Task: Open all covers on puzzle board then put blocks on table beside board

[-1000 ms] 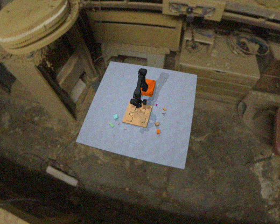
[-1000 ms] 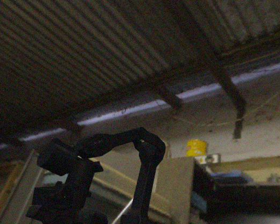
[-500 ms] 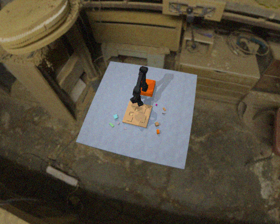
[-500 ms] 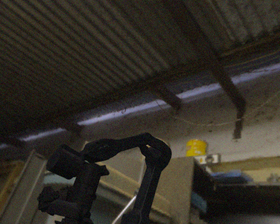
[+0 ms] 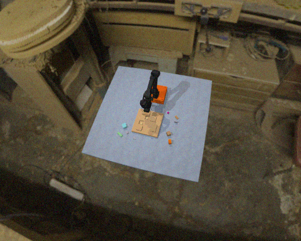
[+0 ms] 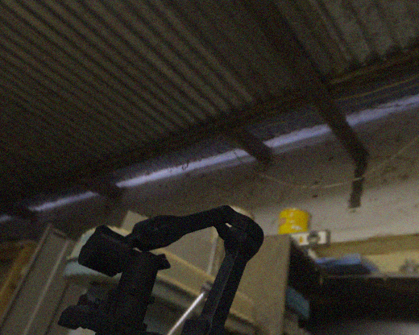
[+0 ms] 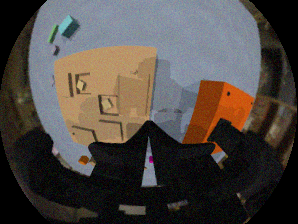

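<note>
My gripper tip is now 12 cm short of the tan puzzle board, 5 cm to the right of it and 6 cm above it. Round my gripper tip: magenta piece 7 cm behind, 20 cm to the left, 7 cm below; small grey piece 1 cm ahead, 33 cm to the left, 7 cm below; cyan block 28 cm ahead, 18 cm to the right, 7 cm below.
</note>
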